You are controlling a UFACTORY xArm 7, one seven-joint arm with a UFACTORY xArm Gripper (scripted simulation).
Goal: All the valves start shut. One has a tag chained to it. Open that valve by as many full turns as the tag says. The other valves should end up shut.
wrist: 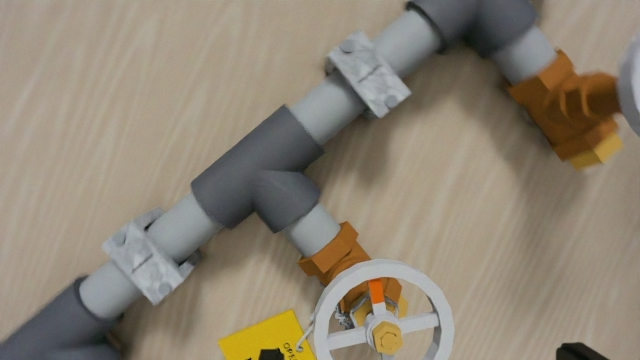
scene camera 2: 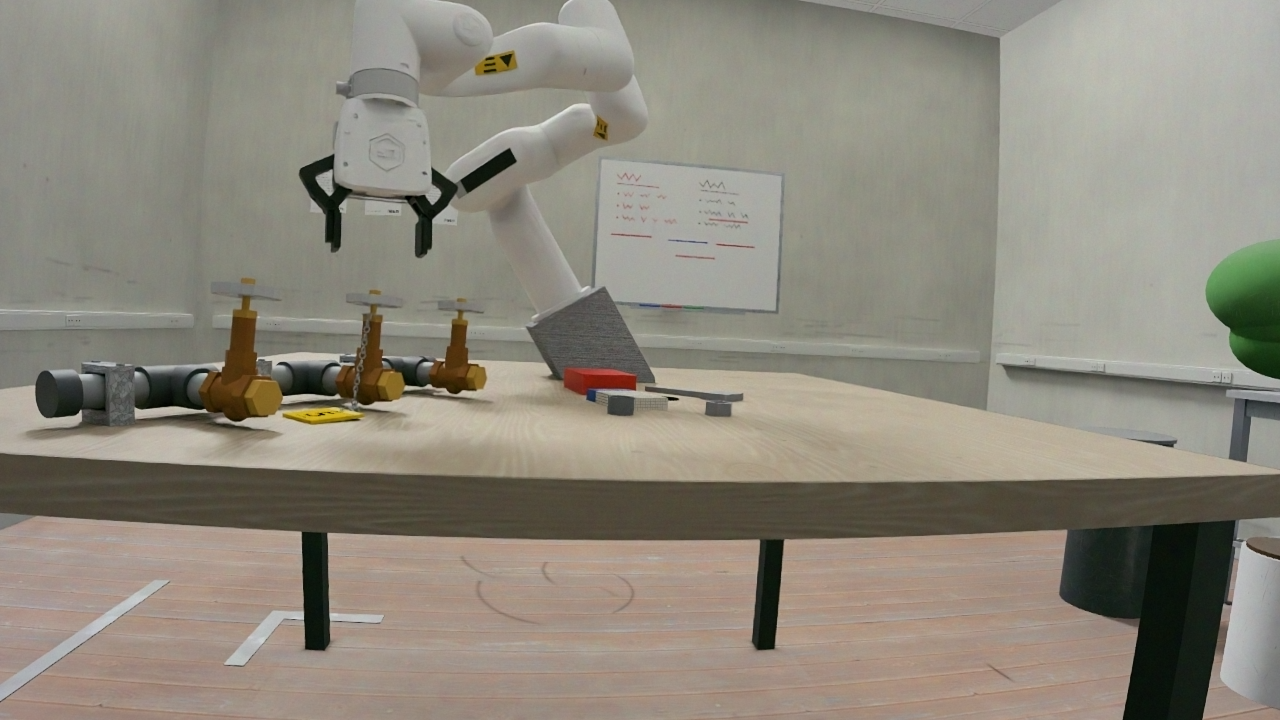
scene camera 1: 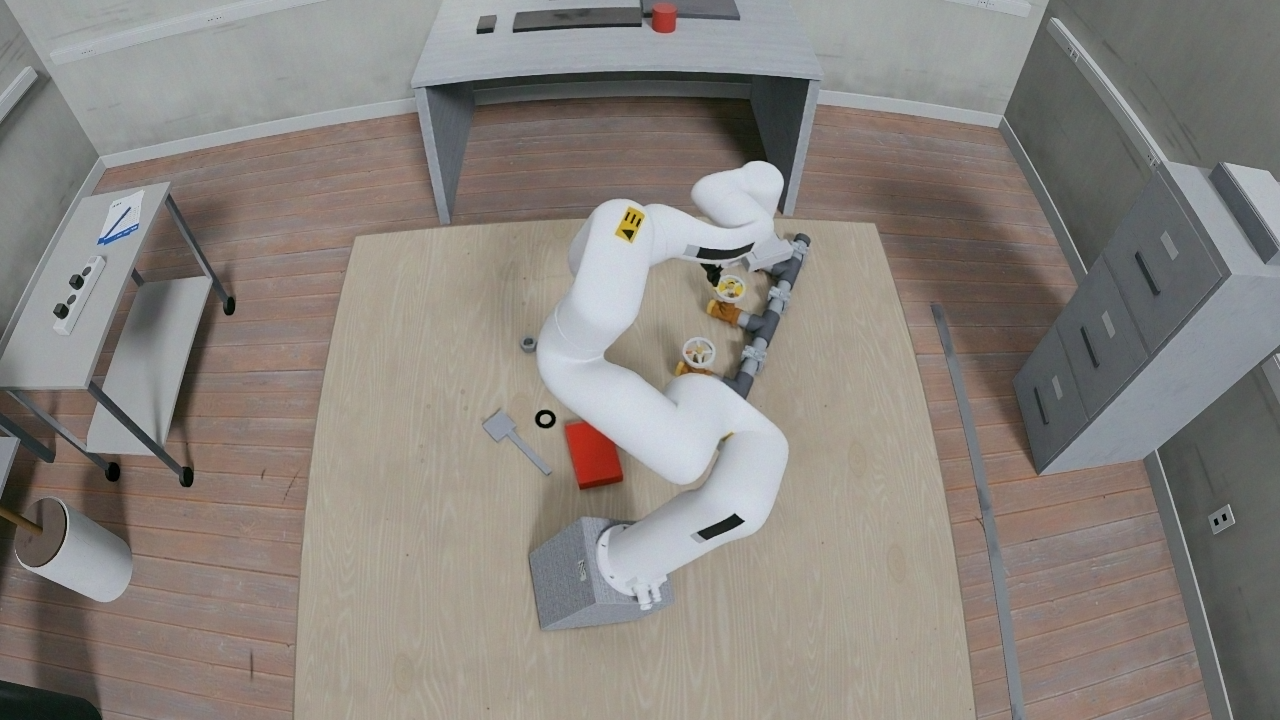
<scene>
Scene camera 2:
my gripper: 379, 253
red block: 578, 380
grey flat tool: 708, 395
blue-and-white box: 643, 401
yellow tag: 325, 415
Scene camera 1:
red block: 595, 459
grey flat tool: 500, 425
</scene>
